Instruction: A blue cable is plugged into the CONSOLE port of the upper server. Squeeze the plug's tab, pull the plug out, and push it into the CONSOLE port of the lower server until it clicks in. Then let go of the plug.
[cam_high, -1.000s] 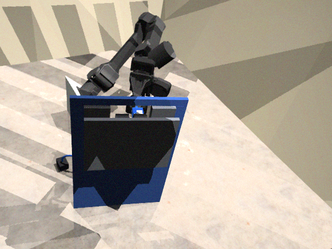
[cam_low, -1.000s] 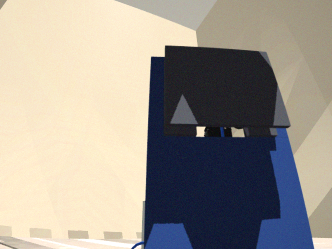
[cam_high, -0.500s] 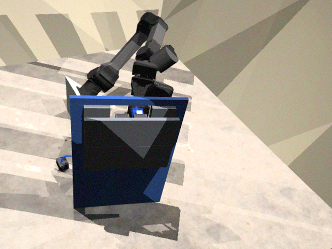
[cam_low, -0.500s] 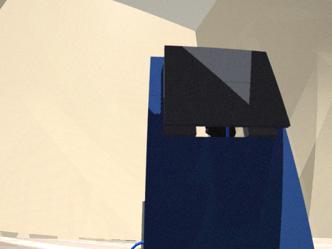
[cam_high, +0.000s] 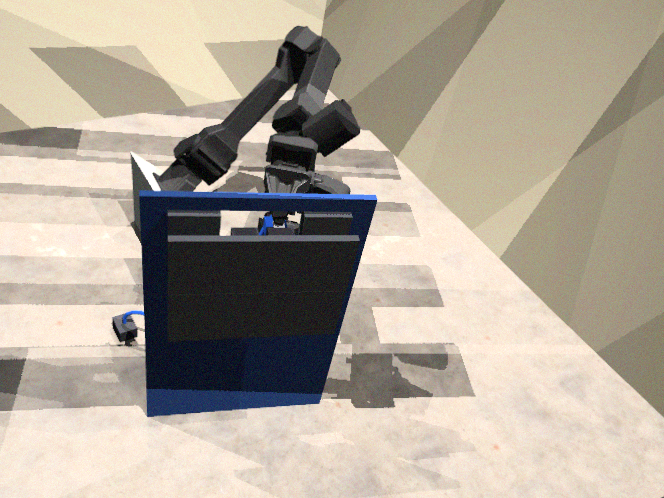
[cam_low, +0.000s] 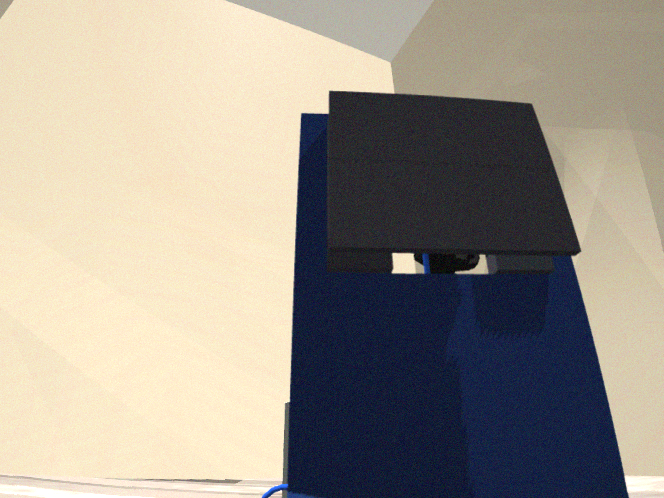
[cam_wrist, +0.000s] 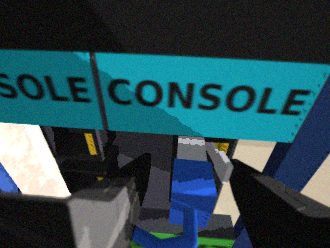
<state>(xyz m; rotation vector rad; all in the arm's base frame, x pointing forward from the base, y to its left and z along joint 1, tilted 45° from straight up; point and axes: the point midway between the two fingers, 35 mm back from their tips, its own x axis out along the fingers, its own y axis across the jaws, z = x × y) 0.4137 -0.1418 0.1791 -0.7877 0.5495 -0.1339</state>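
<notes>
The blue plug lies 10 mm ahead of my gripper tip and 10 mm above it. Also, from my gripper tip: black block (220 mm behind, 140 mm to the right, 380 mm below).
</notes>
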